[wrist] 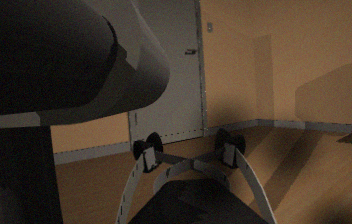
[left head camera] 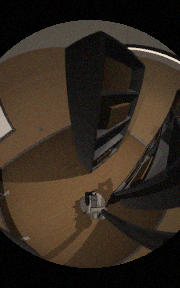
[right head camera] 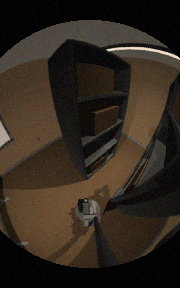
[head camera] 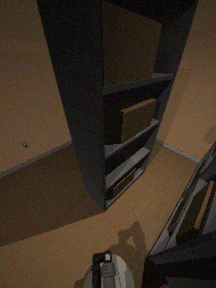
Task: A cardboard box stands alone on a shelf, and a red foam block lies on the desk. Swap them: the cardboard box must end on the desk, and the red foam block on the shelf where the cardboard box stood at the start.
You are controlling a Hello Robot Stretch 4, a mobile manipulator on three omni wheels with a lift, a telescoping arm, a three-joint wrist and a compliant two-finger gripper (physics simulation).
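Frame: origin at the robot's base, x right, y ahead, z up, level; centimetres.
Seen in the pictures: gripper, between the fingertips: [wrist: 188, 143] [left head camera: 87, 214] [right head camera: 81, 220].
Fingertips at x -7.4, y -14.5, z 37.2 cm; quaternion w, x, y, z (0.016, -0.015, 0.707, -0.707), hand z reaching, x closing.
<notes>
A point is followed by its place in that frame.
A tall dark shelf unit [head camera: 75, 85] @(x -12.8, y 76.0, z 141.2 cm) [left head camera: 82, 100] @(x -11.2, y 74.1, z 131.4 cm) [right head camera: 62, 95] @(x -10.2, y 72.7, z 144.2 cm) stands ahead. Brown boxes stand on its shelves: a large upper box [head camera: 131, 47] @(x 16.8, y 78.5, z 157.2 cm) [left head camera: 116, 75] @(x 15.3, y 77.3, z 155.5 cm) [right head camera: 95, 80] @(x 16.4, y 78.2, z 154.3 cm), a middle box [head camera: 138, 120] @(x 31.5, y 90.2, z 111.3 cm) [left head camera: 116, 115] @(x 26.5, y 86.2, z 111.7 cm) [right head camera: 106, 120] @(x 31.2, y 90.0, z 109.2 cm) and a low box [head camera: 123, 184] @(x 26.0, y 85.9, z 19.5 cm) [right head camera: 98, 162] @(x 25.6, y 85.5, z 24.6 cm). I cannot tell whether one of them is the task's cardboard box. The red foam block and the desk top do not show. My gripper [wrist: 188, 143] @(x -7.4, y -14.5, z 37.2 cm) is open, with no object between its fingertips, away from the shelves and facing a door.
A second dark shelf unit [head camera: 195, 256] @(x 39.3, y 10.6, z 84.9 cm) [left head camera: 150, 194] @(x 46.4, y 1.7, z 93.4 cm) [right head camera: 145, 202] @(x 46.7, y 1.2, z 96.2 cm) stands close on the right, with brown boxes inside. A grey door [wrist: 175, 85] @(x 10.0, y -206.8, z 54.0 cm) and walls show in the wrist view. A bright window [left head camera: 4, 122] @(x -193.1, y 110.2, z 107.1 cm) [right head camera: 2, 134] @(x -197.1, y 107.0, z 103.6 cm) is at far left.
</notes>
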